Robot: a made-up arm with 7 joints. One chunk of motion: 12 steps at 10 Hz.
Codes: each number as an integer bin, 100 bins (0 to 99) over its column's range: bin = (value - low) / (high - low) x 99, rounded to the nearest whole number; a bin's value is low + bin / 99 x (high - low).
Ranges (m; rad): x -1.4..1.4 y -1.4..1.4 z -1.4..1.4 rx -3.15..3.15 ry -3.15..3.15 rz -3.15..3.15
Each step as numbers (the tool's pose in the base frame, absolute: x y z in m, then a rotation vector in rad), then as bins.
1 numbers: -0.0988 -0.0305 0.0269 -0.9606 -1.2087 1.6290
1 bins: 46 48 50 34 31 75
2 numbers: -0.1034 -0.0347 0.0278 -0.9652 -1.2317 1.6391
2 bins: 46 48 50 34 30 75
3 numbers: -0.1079 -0.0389 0.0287 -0.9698 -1.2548 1.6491
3 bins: 46 48 51 34 30 75
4 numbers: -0.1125 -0.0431 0.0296 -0.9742 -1.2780 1.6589
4 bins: 46 48 51 34 29 76
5 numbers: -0.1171 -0.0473 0.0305 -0.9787 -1.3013 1.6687
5 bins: 45 48 51 34 29 76
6 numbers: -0.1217 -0.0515 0.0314 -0.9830 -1.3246 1.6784
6 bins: 45 48 51 34 29 76
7 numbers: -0.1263 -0.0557 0.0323 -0.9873 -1.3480 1.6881
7 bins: 45 48 51 34 28 76
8 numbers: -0.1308 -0.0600 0.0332 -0.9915 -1.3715 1.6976
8 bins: 45 47 51 34 28 76
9 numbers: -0.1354 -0.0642 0.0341 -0.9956 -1.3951 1.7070
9 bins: 45 47 51 34 28 76
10 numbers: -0.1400 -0.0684 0.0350 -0.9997 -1.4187 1.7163
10 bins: 45 47 51 34 27 76
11 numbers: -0.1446 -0.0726 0.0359 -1.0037 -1.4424 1.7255
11 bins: 44 47 51 34 27 77
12 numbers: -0.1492 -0.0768 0.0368 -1.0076 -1.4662 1.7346
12 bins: 44 47 51 34 26 77
